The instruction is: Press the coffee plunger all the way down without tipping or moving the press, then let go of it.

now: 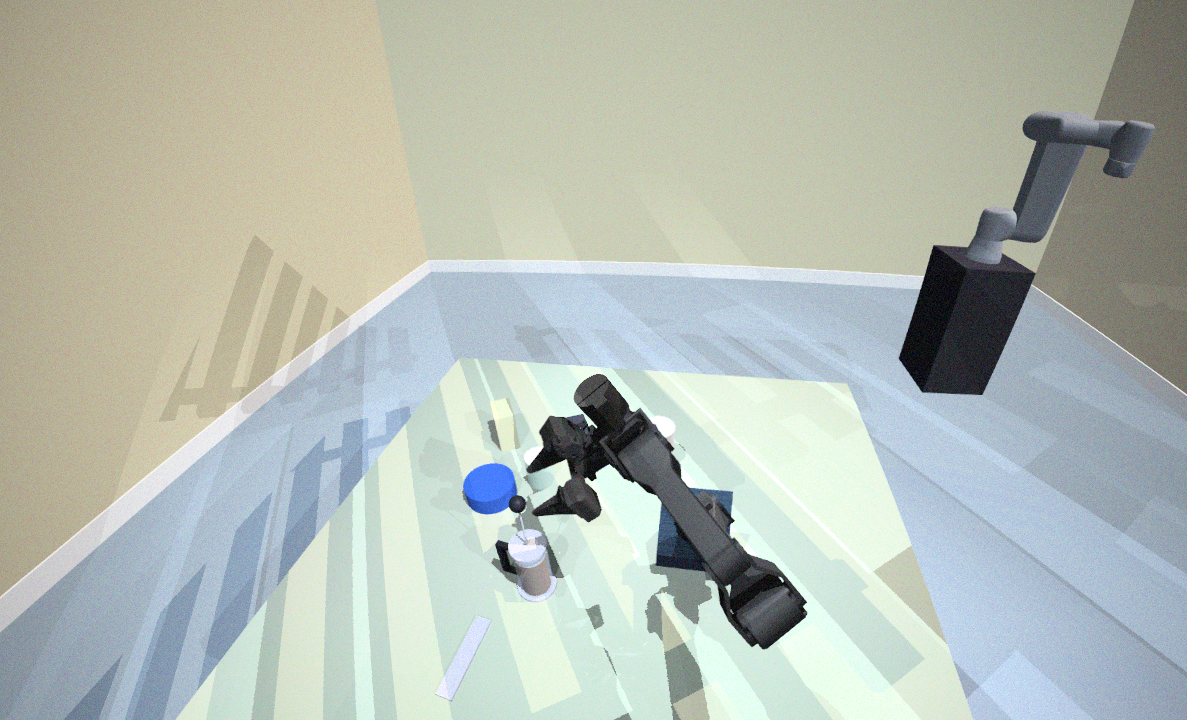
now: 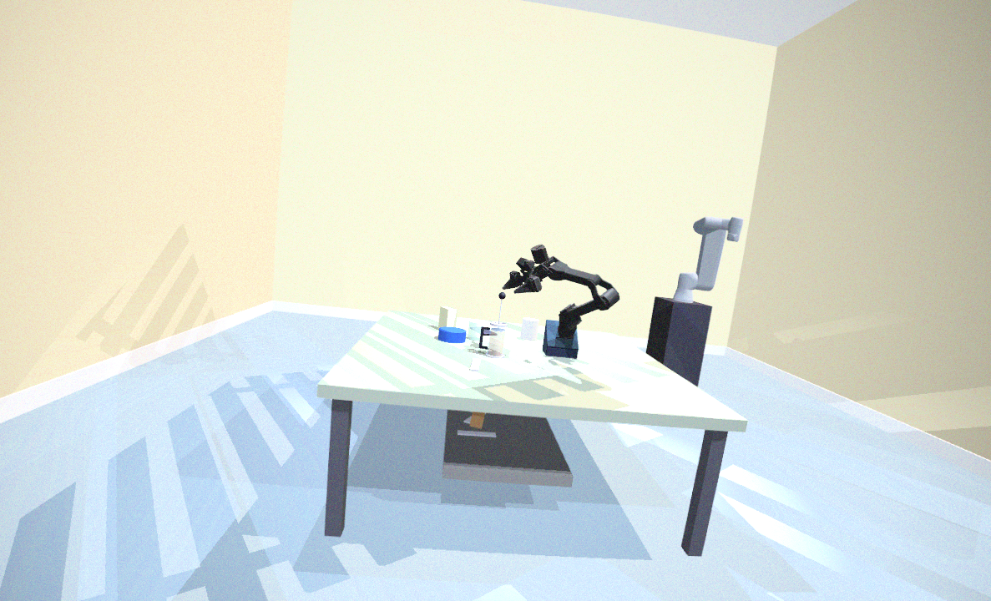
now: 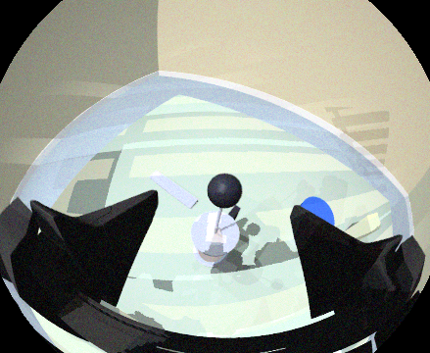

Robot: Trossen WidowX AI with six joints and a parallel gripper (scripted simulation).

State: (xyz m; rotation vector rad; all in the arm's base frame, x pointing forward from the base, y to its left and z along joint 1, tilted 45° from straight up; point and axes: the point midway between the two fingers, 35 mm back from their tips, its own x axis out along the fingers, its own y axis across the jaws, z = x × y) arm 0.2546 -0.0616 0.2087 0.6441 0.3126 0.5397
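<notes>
Right now my gripper tip is 4 cm short of the coffee press, 1 cm to the right of it and 15 cm above it. From my gripper tip the other things lie so: white cup 18 cm behind, 38 cm to the right, 22 cm below; then pale block 22 cm ahead, 39 cm to the right, 21 cm below; then blue disc 19 cm ahead, 20 cm to the right, 24 cm below.
</notes>
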